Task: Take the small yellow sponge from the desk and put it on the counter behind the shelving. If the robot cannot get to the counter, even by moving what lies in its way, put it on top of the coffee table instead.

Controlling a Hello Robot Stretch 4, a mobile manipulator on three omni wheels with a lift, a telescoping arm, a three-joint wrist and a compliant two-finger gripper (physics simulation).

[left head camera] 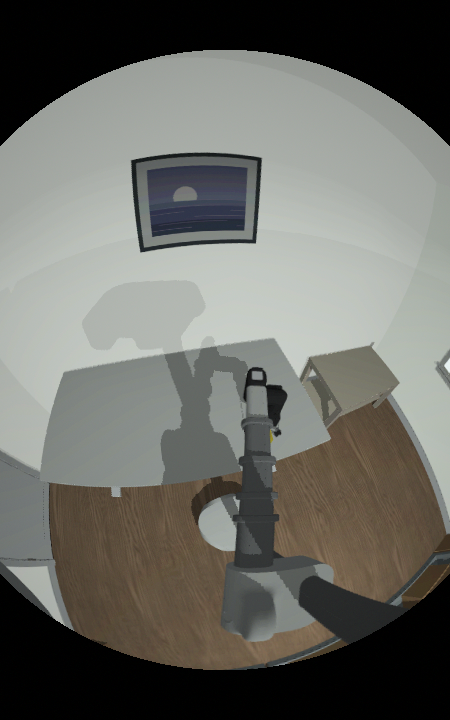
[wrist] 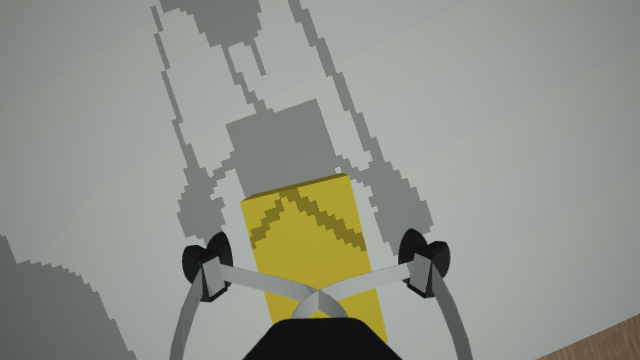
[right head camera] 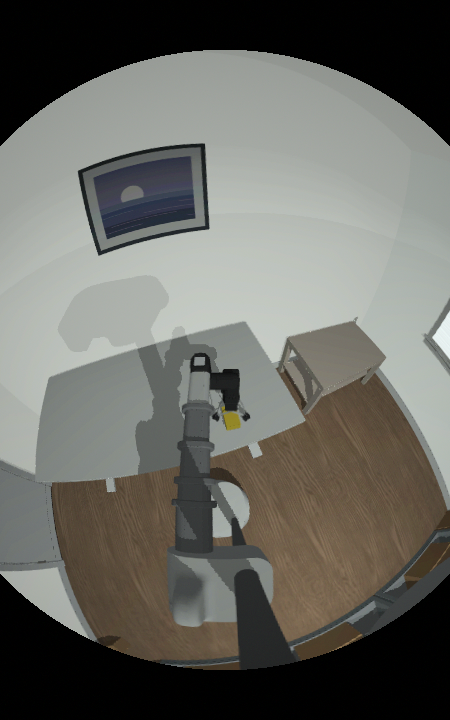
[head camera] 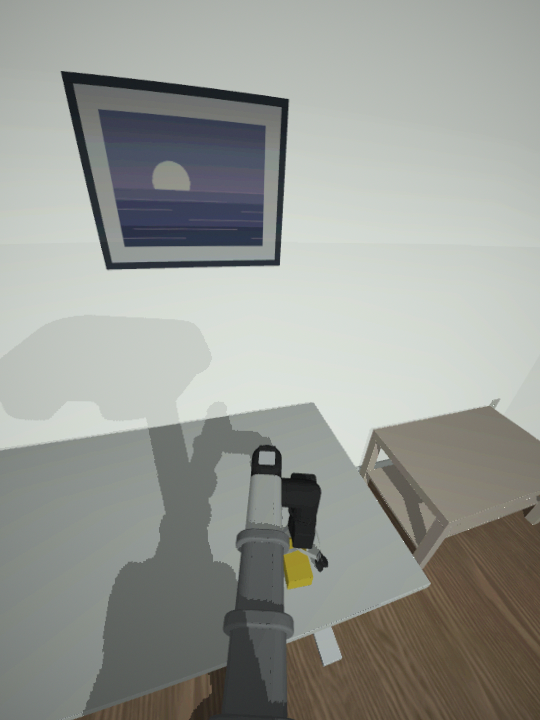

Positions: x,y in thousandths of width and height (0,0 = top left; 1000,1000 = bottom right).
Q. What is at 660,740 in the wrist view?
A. My gripper.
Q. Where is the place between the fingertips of my gripper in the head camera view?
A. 547,784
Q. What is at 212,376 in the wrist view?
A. A grey desk.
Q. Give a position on a grey desk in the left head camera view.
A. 392,580
